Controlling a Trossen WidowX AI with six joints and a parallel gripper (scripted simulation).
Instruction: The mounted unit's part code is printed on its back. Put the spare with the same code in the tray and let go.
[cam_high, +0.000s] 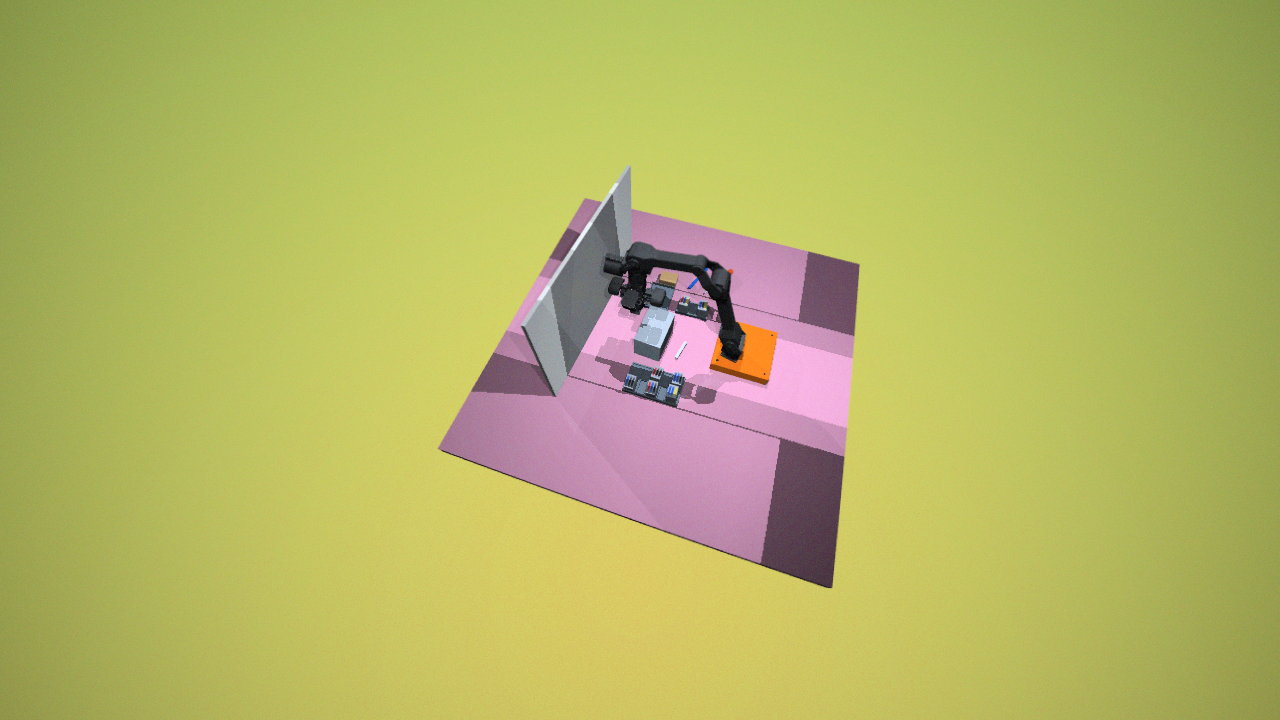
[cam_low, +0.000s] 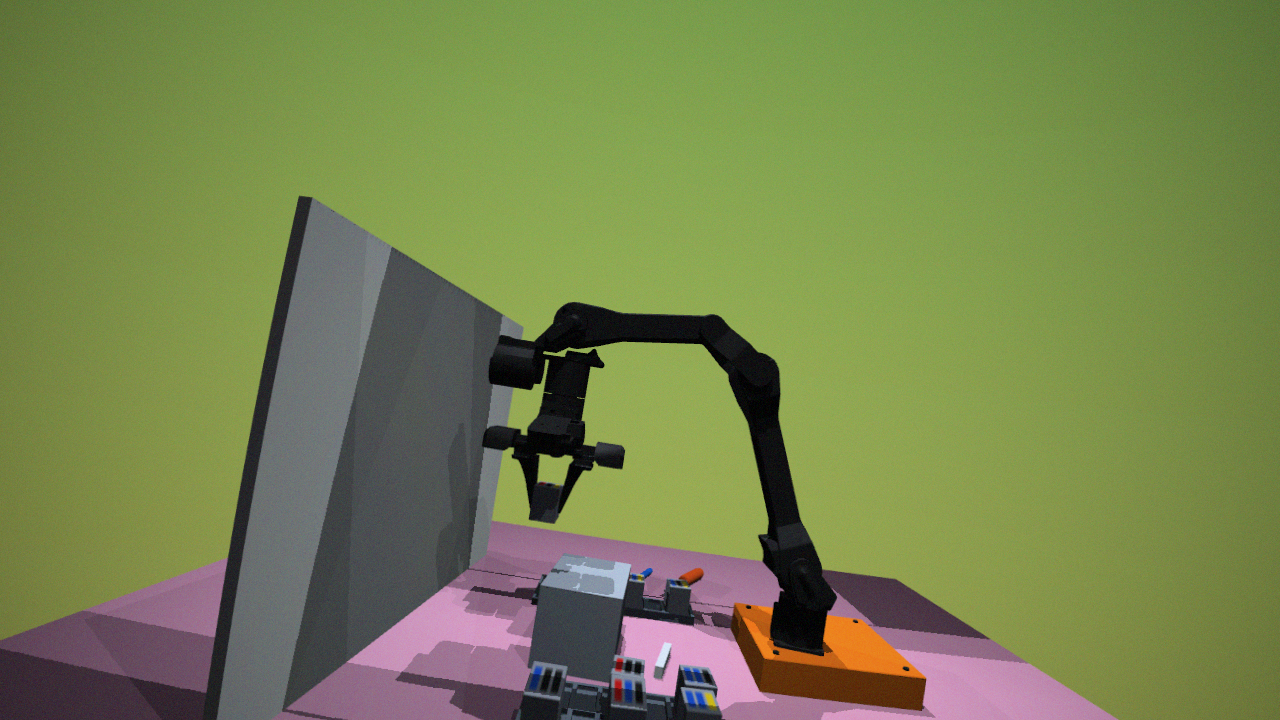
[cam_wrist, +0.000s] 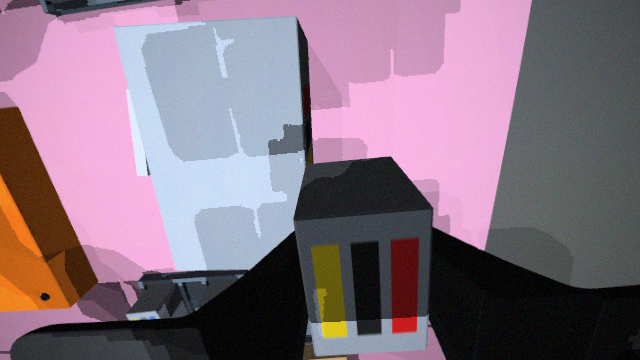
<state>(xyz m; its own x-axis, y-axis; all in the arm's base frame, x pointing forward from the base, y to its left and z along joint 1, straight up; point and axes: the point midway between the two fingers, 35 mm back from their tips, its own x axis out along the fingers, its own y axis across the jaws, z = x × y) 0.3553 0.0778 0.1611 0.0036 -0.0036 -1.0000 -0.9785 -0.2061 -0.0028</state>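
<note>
Now: gripper tip 1 cm short of the grey tray, 19 cm to the left of it and 17 cm above it. From my gripper tip the other things lie so: grey spare block 2 cm above; then grey box 8 cm behind, 1 cm to the left, 12 cm below; then tall grey panel 17 cm ahead, 3 cm to the left, 6 cm above.
</note>
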